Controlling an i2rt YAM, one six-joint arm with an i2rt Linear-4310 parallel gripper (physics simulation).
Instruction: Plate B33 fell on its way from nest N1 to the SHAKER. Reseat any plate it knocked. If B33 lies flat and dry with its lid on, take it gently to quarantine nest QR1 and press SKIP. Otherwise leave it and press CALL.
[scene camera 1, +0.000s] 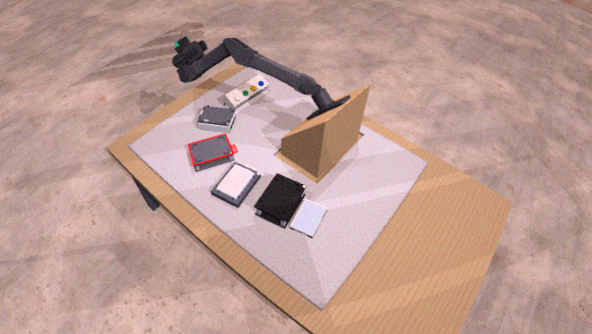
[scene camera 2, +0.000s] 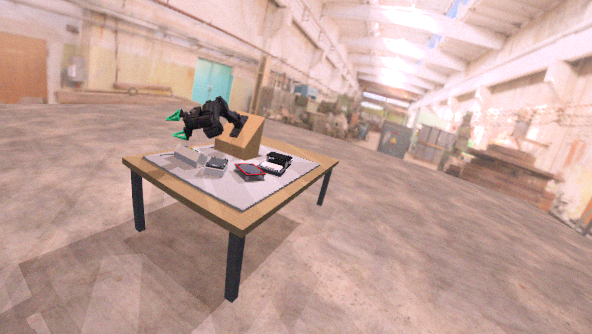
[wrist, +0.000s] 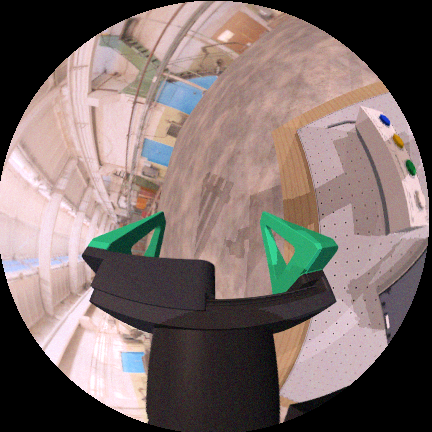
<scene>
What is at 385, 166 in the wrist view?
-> A white button box.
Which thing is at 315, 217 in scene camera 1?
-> A pale flat lid.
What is the gripper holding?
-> Nothing.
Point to the gripper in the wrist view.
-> At 212, 216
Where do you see a white button box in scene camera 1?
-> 240, 98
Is the gripper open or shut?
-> Open.
</scene>
